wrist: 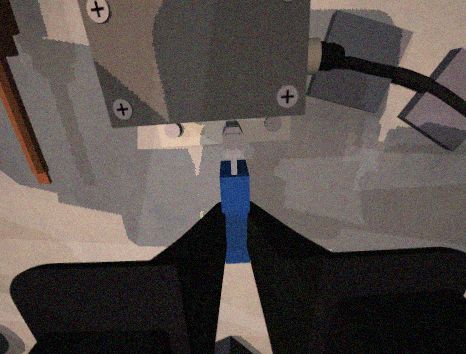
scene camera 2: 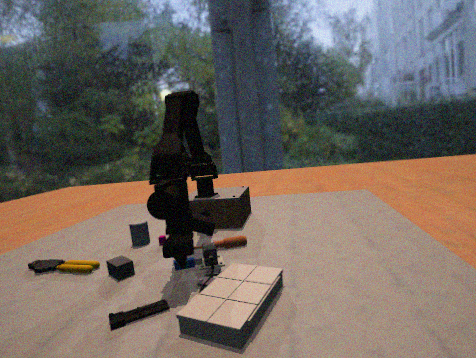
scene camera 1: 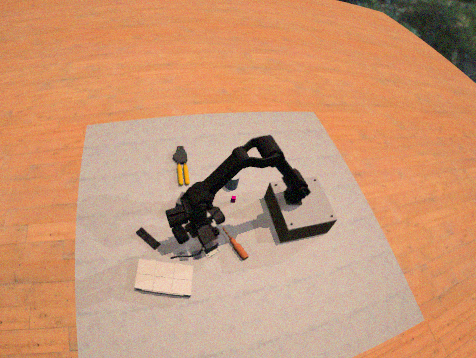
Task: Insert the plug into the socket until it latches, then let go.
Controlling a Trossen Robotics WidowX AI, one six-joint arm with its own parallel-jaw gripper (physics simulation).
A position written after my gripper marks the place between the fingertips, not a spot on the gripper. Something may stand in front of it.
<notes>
My gripper (scene camera 2: pixel 183 266) grips a blue plug (wrist: pixel 234 177). On the table rests an orange-handled screwdriver (wrist: pixel 23 129). I also see a socket (wrist: pixel 188 74).
My gripper also shows in the wrist view (wrist: pixel 234 209) and in scene camera 1 (scene camera 1: pixel 198 234). Scene camera 1 does not show the blue plug, which is hidden by my gripper.
</notes>
